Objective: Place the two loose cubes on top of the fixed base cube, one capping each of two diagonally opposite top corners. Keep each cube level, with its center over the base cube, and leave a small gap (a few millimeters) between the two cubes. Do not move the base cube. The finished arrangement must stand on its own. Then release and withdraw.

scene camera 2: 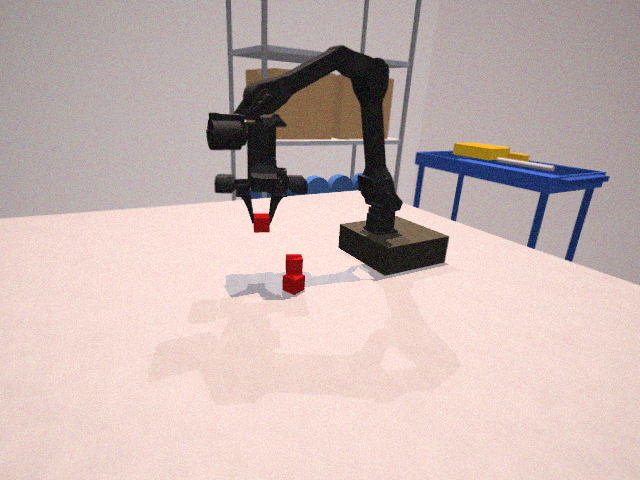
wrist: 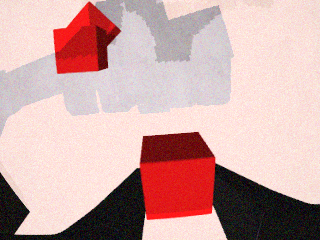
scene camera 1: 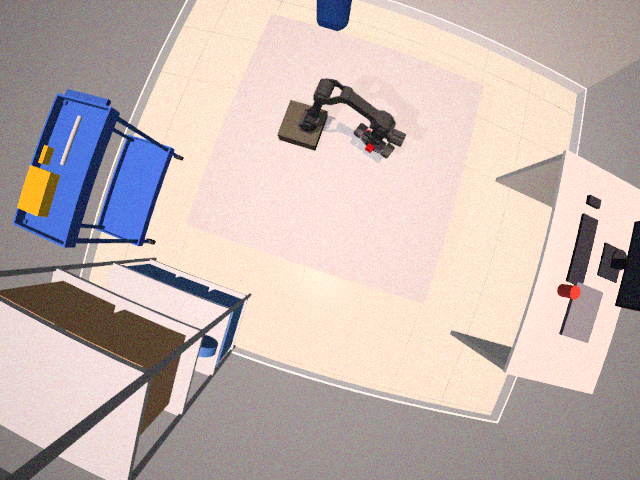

Labels:
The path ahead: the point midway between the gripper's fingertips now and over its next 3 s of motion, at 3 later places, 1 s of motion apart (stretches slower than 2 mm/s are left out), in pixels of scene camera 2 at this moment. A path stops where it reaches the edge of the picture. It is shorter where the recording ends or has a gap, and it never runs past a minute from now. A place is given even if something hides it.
The gripper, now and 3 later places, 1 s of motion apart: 261,222; 285,238; 296,256; 295,270

